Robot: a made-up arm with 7 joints.
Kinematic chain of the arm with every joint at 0, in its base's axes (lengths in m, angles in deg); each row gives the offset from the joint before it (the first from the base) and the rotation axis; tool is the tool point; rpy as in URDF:
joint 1: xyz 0 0 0.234 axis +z
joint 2: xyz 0 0 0 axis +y
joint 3: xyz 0 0 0.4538 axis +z
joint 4: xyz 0.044 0 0 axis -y
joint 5: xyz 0.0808 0 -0.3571 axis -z
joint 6: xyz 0 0 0 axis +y
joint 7: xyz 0.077 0 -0.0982 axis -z
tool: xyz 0 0 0 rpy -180 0 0
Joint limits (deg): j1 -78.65..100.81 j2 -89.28..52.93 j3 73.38..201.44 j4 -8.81..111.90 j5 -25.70..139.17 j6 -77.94..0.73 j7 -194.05..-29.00
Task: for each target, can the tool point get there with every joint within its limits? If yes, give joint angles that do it. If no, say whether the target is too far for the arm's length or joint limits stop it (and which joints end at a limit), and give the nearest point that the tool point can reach.
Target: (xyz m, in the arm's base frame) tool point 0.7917 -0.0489 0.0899
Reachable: no: joint limits stop it (at a limit: joint 2, joint 3) | nearest point 0.6287 -0.0388 0.2863 | short by 0.255 m
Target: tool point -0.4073 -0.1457 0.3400
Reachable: yes | joints 79.56 -35.89 119.56 30.46 44.15 -42.00 -101.65
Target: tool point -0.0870 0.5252 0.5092
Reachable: yes | joints -16.46 -50.57 92.35 71.33 113.55 -9.61 -165.04
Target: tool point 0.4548 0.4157 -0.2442
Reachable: no: joint limits stop it (at a limit: joint 1, joint 2, joint 6) | nearest point 0.3029 0.4264 -0.1095 | short by 0.203 m
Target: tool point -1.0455 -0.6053 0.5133
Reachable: no: too far | nearest point -0.7347 -0.4254 0.4303 | short by 0.369 m
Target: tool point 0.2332 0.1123 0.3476
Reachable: yes | joints -50.05 13.44 109.91 21.71 106.52 -45.17 -151.46
